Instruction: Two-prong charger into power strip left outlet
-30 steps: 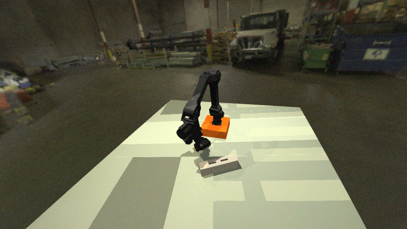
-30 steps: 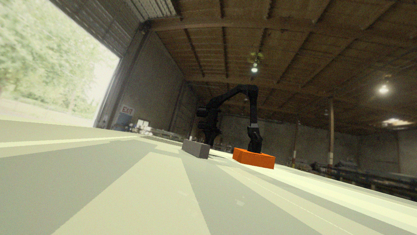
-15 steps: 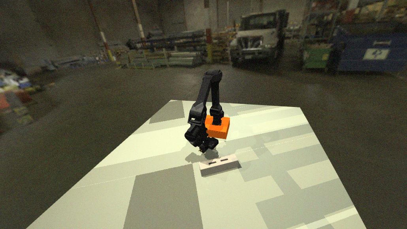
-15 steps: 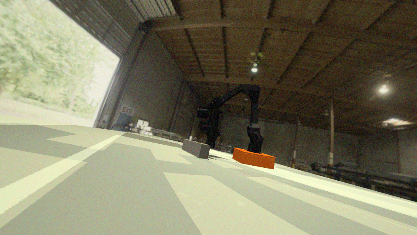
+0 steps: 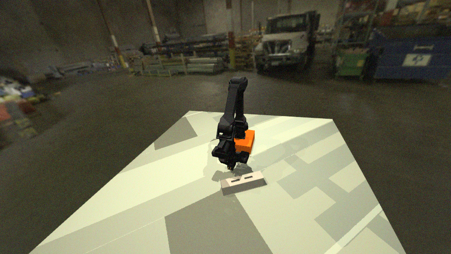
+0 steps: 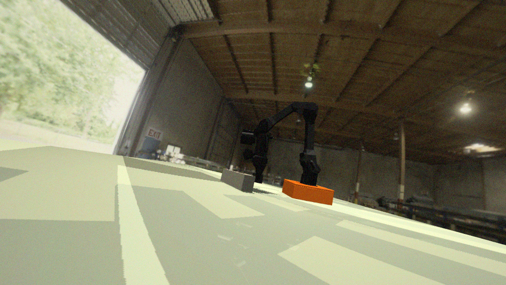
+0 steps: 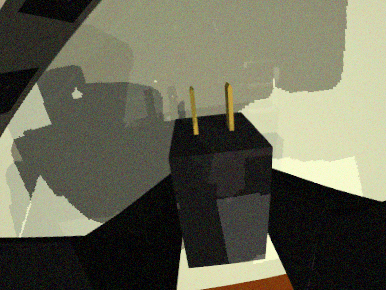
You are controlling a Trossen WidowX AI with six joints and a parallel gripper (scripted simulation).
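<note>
My gripper tip is now 2 cm short of the black two-prong charger and 1 cm below it.
</note>
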